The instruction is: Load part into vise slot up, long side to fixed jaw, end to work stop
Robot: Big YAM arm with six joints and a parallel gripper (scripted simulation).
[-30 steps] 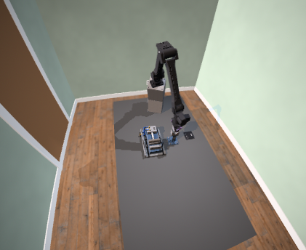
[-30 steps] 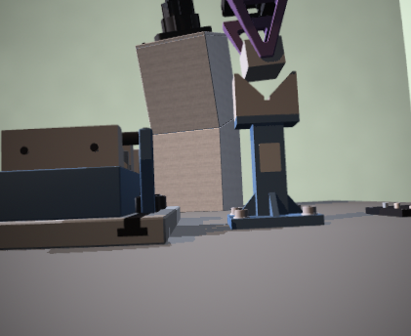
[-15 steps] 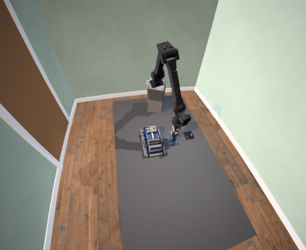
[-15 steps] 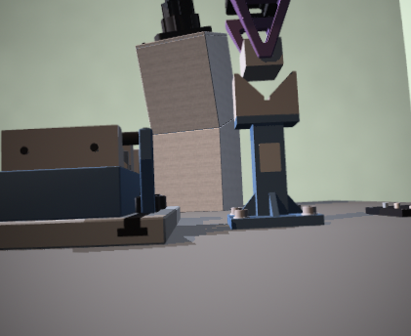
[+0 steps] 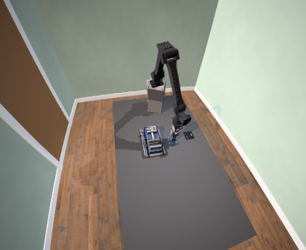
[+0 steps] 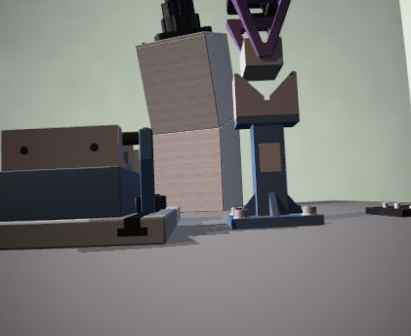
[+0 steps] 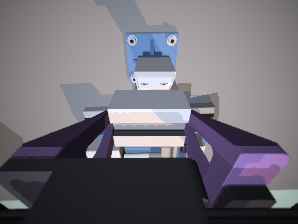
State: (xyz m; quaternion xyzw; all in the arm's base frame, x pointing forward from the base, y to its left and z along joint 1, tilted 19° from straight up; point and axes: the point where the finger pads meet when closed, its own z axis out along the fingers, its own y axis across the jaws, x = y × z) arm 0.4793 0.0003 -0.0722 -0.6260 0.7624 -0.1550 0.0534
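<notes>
Now: hand right at the part. From my hand the other things lie so: dark work stop rod (40 mm ahead, 160 mm to the right, 90 mm below); moving jaw (10 mm behind, 200 mm to the right, 110 mm below); air cylinder rod (60 mm behind, 190 mm to the right, 110 mm below).
</notes>
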